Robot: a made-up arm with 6 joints.
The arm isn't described. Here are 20 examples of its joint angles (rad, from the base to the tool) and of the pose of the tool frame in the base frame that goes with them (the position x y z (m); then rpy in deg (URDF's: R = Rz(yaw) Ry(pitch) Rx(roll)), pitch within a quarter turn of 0, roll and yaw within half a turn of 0).
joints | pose
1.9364 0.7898 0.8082 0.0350 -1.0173 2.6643 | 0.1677 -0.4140 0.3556 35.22 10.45 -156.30
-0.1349 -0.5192 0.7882 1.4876 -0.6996 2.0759 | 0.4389 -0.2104 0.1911 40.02 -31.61 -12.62
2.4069 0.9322 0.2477 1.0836 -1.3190 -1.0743 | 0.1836 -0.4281 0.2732 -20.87 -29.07 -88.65
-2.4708 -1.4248 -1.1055 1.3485 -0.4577 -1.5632 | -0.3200 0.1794 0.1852 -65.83 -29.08 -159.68
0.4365 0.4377 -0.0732 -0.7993 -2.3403 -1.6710 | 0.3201 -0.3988 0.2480 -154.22 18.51 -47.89
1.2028 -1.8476 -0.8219 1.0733 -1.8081 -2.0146 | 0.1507 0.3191 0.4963 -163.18 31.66 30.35
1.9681 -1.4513 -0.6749 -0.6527 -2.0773 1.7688 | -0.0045 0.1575 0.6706 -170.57 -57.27 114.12
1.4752 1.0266 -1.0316 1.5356 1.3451 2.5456 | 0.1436 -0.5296 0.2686 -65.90 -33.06 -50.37
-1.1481 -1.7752 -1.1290 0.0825 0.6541 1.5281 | -0.0243 0.2763 0.1580 -55.24 -27.21 169.03
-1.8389 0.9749 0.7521 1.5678 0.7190 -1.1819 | 0.0937 -0.4684 0.3949 60.58 1.85 -32.48
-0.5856 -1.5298 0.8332 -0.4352 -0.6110 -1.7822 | 0.1933 0.2096 0.0036 177.99 -21.38 45.99
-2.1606 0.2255 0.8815 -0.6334 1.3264 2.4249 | -0.1302 -0.4630 0.1226 -89.71 64.28 -177.76
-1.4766 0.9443 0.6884 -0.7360 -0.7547 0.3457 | 0.0297 -0.4250 0.2667 -67.11 -11.38 9.17
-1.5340 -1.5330 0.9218 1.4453 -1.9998 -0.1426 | -0.1371 0.1142 -0.0159 -73.05 -33.79 103.70
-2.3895 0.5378 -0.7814 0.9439 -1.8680 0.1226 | 0.0341 -0.4857 0.1385 -12.67 -60.04 -138.15
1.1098 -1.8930 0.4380 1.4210 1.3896 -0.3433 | 0.2272 0.1776 0.5393 -43.80 -39.54 170.54
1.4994 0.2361 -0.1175 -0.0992 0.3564 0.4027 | 0.1598 -0.3611 0.5189 139.45 -57.62 173.87
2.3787 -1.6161 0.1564 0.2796 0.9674 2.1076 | -0.0383 0.1238 0.6183 57.24 24.48 68.28
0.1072 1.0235 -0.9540 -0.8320 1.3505 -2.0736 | 0.1375 -0.4892 0.2274 23.35 58.87 -31.22
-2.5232 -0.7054 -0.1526 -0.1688 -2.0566 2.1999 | -0.3000 -0.1103 0.0994 135.52 35.86 -176.40
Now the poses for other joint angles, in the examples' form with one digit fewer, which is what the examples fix.
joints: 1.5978 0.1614 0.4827 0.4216 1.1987 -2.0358
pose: 0.163 -0.419 0.506 -117.6 -45.4 -166.0
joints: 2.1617 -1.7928 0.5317 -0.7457 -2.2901 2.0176
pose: 0.021 0.164 0.604 -152.9 -12.2 148.1
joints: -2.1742 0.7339 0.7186 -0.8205 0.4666 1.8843
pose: -0.043 -0.509 0.267 -29.1 67.9 -174.7
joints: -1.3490 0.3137 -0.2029 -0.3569 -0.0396 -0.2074
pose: 0.149 -0.345 0.051 -18.9 40.2 -1.8
